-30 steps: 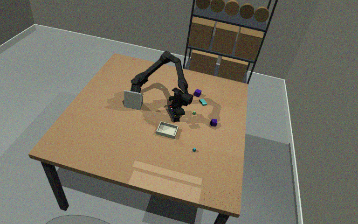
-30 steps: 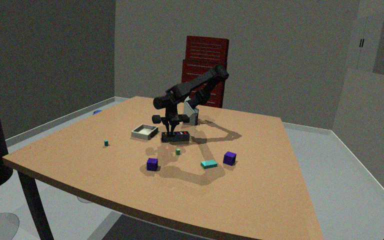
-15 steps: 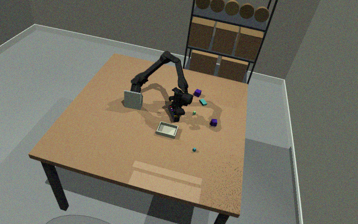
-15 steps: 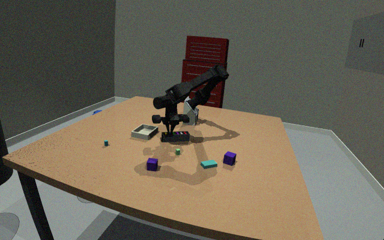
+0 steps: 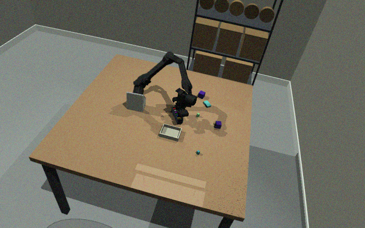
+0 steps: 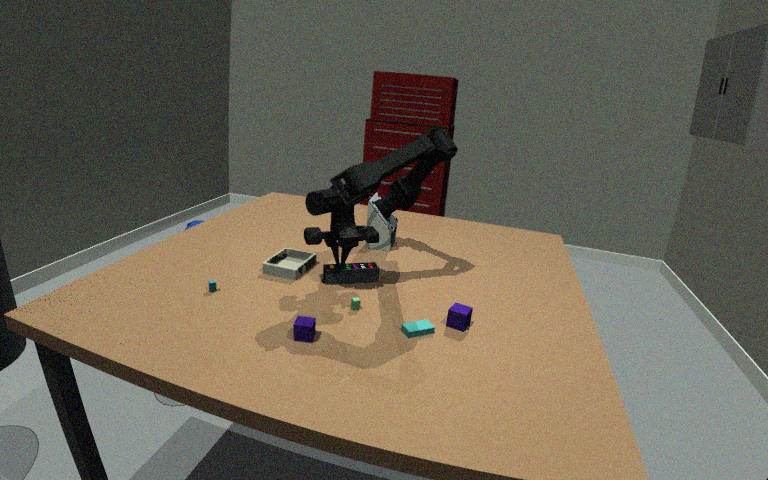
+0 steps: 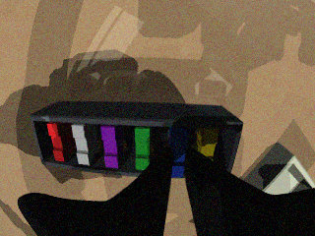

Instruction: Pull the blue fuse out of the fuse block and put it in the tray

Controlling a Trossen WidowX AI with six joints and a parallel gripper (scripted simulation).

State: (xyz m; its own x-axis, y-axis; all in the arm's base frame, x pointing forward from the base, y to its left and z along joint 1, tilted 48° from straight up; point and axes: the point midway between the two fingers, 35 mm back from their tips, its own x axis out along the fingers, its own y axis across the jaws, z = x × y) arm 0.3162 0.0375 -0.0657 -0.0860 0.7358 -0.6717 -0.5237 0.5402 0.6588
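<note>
Right now my gripper tip is 15 cm to the left of the tray, 4 cm above it and 2 cm past it. From my gripper tip the other things lie so: blue fuse 1 cm below; then teal block 24 cm to the left, 18 cm ahead, 3 cm below; then small green piece 13 cm ahead, 9 cm to the left, 3 cm below.
</note>
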